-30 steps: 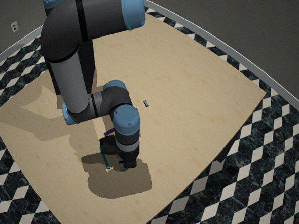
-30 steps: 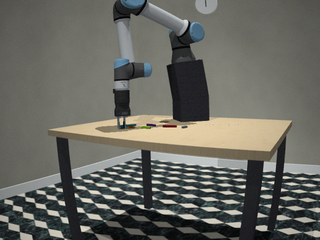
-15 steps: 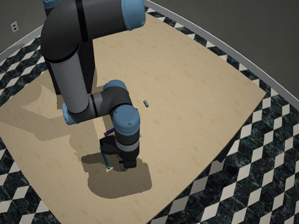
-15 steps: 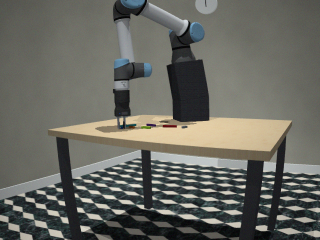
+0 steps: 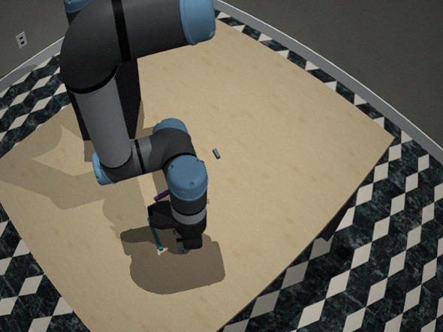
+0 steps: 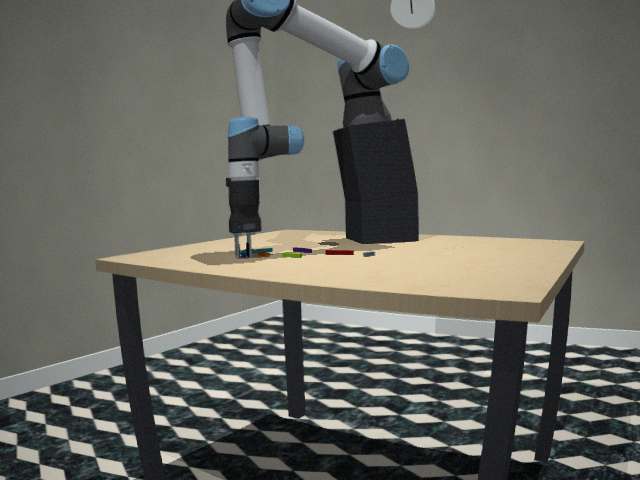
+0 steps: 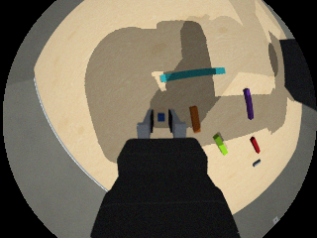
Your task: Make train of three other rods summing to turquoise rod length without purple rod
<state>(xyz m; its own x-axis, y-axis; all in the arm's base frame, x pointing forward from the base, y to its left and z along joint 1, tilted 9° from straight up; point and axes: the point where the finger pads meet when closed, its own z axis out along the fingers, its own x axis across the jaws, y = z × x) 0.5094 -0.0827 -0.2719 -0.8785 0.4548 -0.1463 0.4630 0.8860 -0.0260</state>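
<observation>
Now: hand 1 cm above the blue rod. Round my hand: orange rod (4 cm behind, 3 cm to the left, 1 cm below); then lime rod (10 cm to the left, 7 cm behind, 1 cm below); then turquoise rod (7 cm behind, 3 cm to the right, 1 cm below).
</observation>
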